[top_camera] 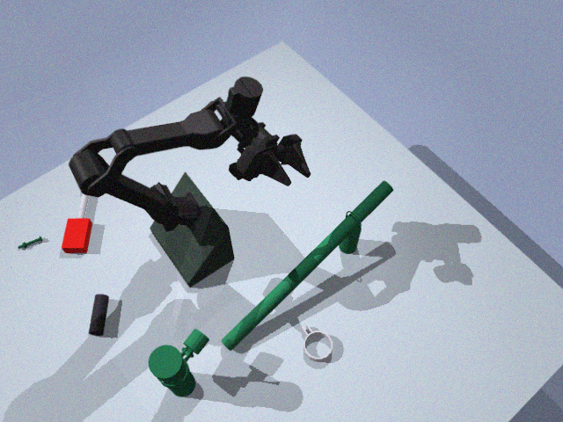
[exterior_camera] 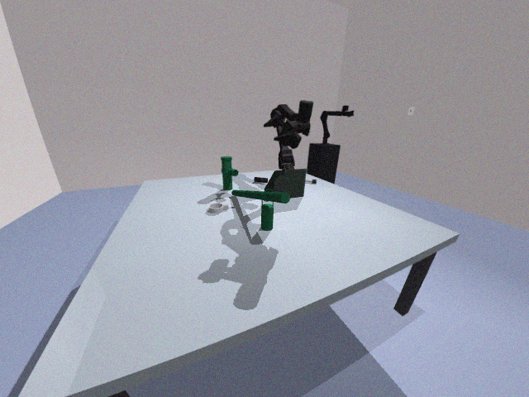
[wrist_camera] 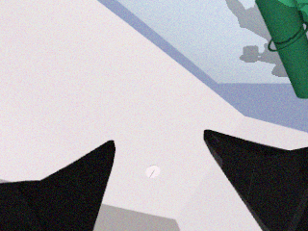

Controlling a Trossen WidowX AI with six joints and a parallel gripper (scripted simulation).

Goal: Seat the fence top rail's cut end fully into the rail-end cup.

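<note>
My gripper tip is now 10 cm short of the green rail-end cup, 34 cm to the left of it and 24 cm above it. Round my gripper tip: small green post 5 cm ahead, 13 cm to the left, 26 cm below; small green bolt 43 cm behind, 57 cm to the right, 35 cm below; dark cylinder 14 cm behind, 50 cm to the right, 34 cm below.
</note>
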